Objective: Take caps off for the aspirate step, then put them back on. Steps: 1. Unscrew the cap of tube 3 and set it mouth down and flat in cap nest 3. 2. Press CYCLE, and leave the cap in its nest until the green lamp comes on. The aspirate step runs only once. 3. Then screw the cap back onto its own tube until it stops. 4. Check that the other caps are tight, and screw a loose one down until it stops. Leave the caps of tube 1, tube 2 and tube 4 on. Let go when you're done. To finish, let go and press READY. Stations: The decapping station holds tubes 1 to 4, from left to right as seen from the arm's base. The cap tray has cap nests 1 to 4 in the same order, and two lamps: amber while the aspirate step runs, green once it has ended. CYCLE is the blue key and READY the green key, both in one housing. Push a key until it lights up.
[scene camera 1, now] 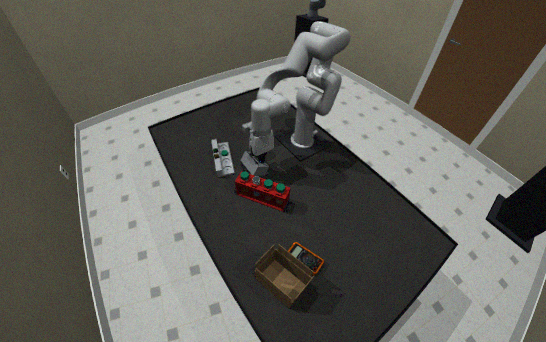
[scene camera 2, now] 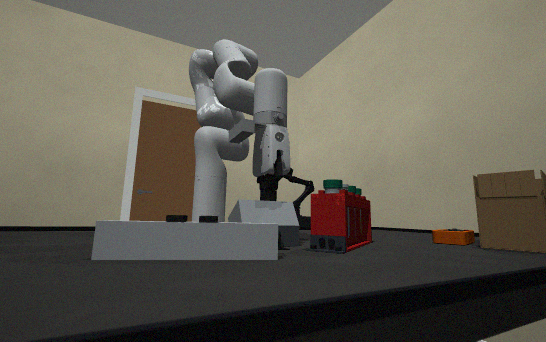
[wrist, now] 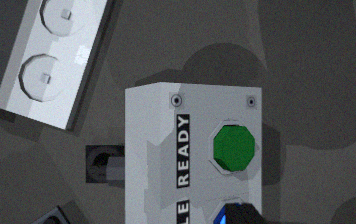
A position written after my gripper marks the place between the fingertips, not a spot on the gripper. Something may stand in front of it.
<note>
I see my gripper (scene camera 2: 268, 209), a cardboard box (scene camera 1: 291, 276) and a grey key housing (scene camera 2: 282, 213).
The grey key housing also shows in the wrist view (wrist: 169, 127). The wrist view misses the cardboard box: it is out of frame.
</note>
